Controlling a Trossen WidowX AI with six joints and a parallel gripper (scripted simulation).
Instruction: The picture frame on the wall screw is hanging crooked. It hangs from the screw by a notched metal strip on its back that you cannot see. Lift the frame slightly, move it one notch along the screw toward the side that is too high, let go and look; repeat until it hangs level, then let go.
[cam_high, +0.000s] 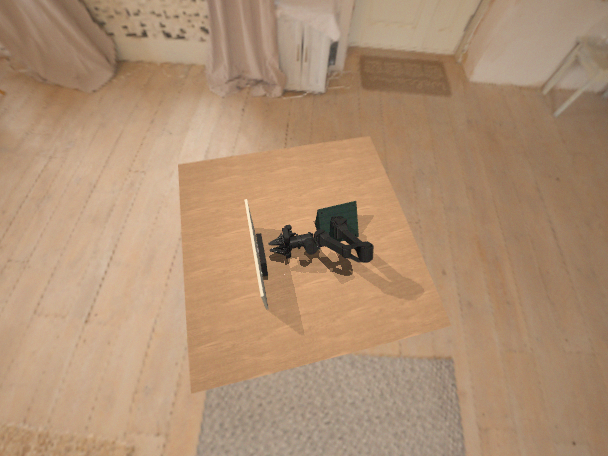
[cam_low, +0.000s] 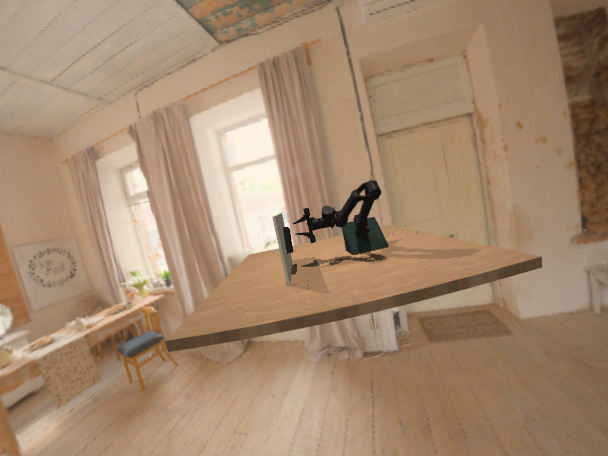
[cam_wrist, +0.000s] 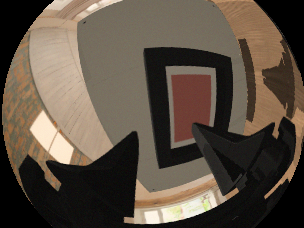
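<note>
My gripper tip is now 5 cm short of the picture frame, 2 cm to the right of it and 5 cm above it. From my gripper tip the other things lie so: wall panel (6 cm ahead, 1 cm to the left, 6 cm below).
</note>
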